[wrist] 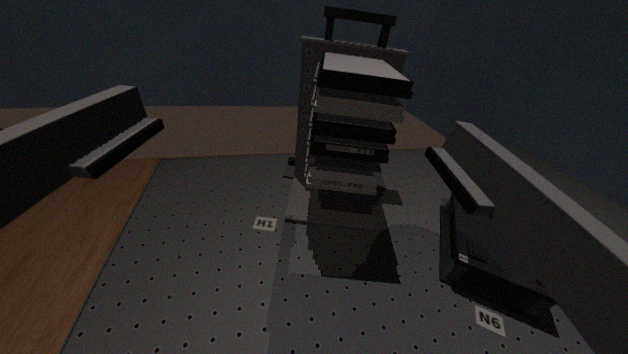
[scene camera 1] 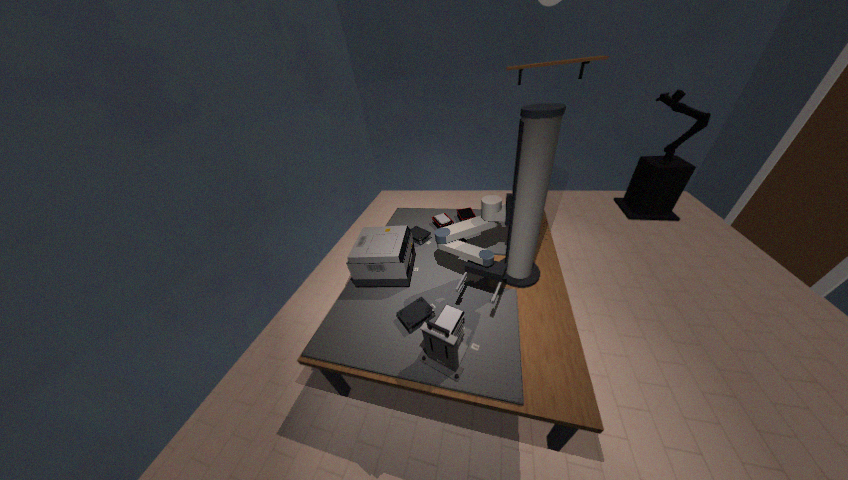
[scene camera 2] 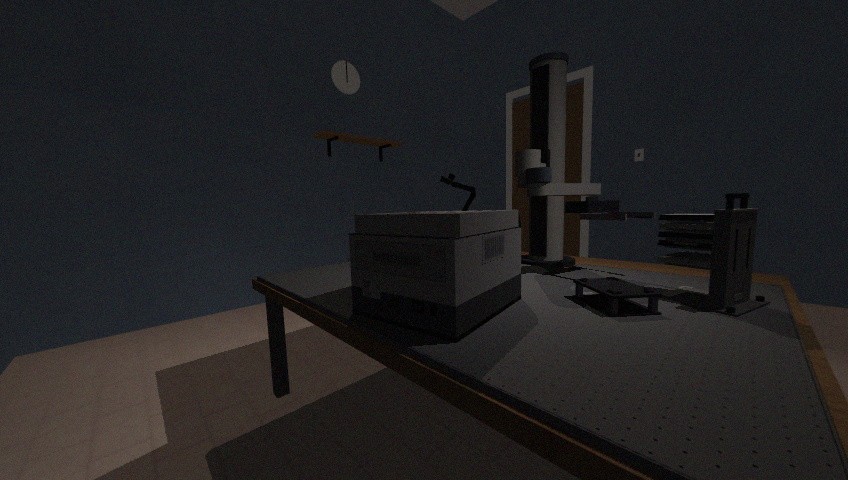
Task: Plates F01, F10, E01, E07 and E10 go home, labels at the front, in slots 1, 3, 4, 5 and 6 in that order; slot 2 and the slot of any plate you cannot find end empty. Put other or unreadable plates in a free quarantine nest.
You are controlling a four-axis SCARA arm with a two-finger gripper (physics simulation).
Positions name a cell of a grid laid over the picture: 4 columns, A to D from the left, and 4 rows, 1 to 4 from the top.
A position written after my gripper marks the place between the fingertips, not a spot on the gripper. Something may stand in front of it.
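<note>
Scene camera 2: my gripper (scene camera 2: D2), carrying nothing. Wrist view: gripper (wrist: B2), rack top and handle (wrist: C1). Scene camera 1: gripper again (scene camera 1: C3).
</note>
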